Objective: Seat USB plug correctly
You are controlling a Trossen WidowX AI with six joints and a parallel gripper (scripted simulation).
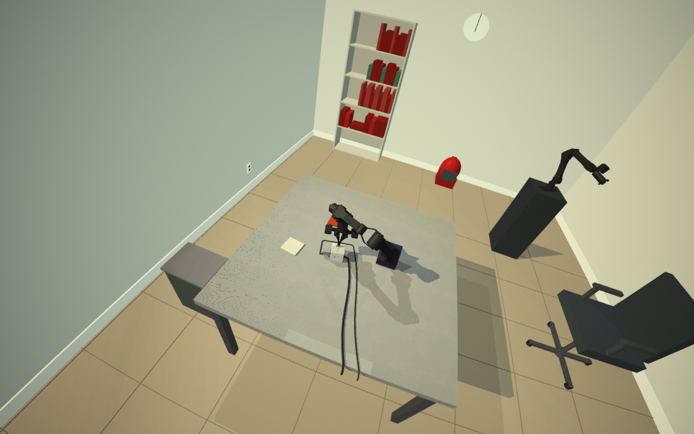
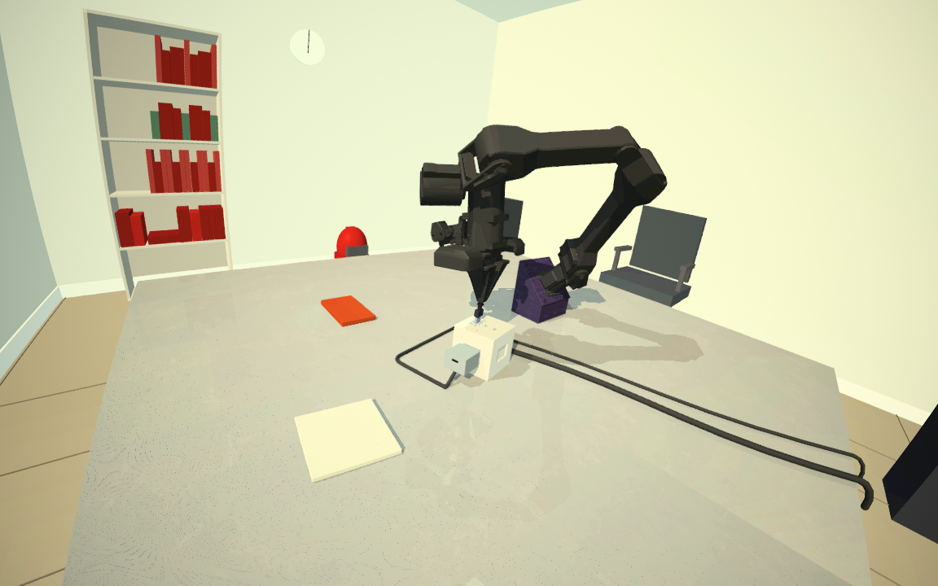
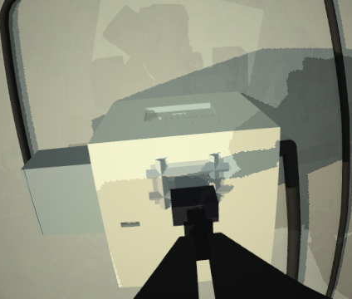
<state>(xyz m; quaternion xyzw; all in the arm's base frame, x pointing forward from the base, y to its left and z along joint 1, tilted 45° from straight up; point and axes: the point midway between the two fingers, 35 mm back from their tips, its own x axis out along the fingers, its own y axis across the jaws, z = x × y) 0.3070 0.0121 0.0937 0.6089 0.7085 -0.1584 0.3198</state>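
The dark usb plug lies 20 mm below my gripper tip. Round my gripper tip: socket (40 mm below); orange pad (120 mm ahead, 290 mm to the right, 110 mm below); cream pad (270 mm ahead, 60 mm to the left, 110 mm below).
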